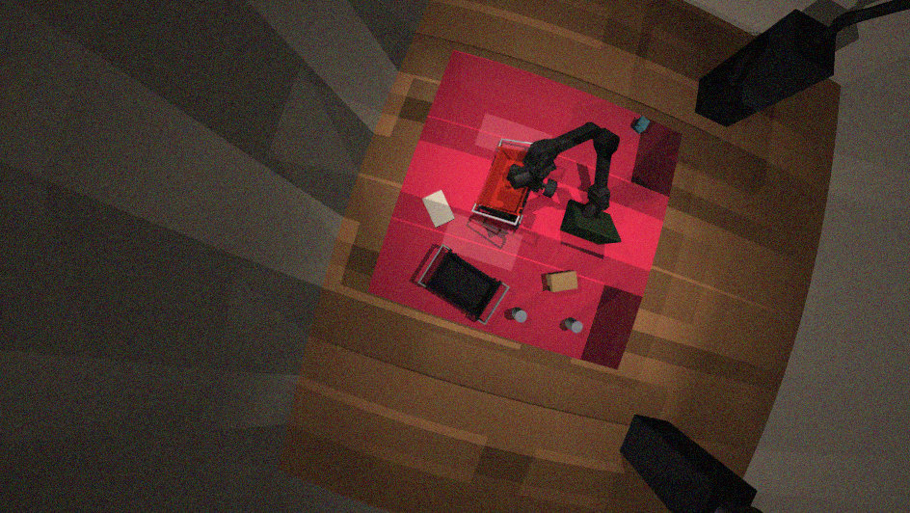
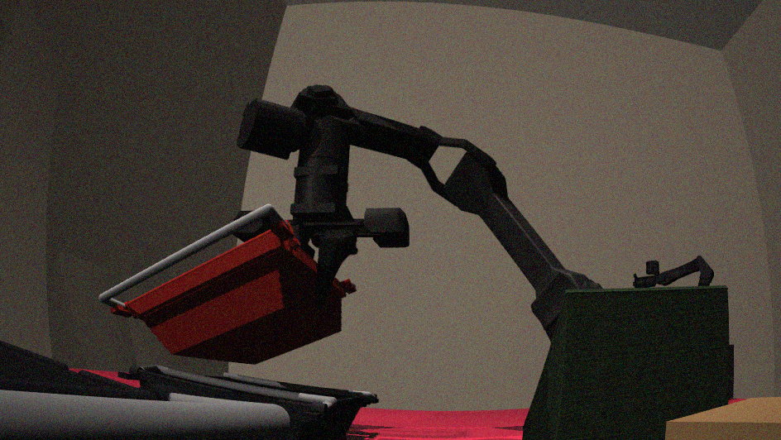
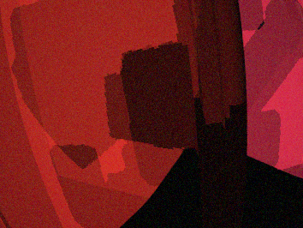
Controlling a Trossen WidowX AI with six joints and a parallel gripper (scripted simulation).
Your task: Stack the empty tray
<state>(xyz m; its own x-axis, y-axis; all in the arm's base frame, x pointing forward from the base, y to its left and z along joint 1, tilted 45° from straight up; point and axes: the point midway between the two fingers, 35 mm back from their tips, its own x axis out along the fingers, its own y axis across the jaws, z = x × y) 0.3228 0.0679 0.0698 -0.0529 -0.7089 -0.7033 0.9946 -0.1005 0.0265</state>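
Now: gripper tip 8 cm short of the red tray and 1 cm to the left of it. From my gripper tip the other things lie so: teal block 57 cm to the right, 51 cm behind, 13 cm below; then white block 33 cm ahead, 16 cm to the left, 15 cm below; then tan box 32 cm to the left, 31 cm behind, 13 cm below.
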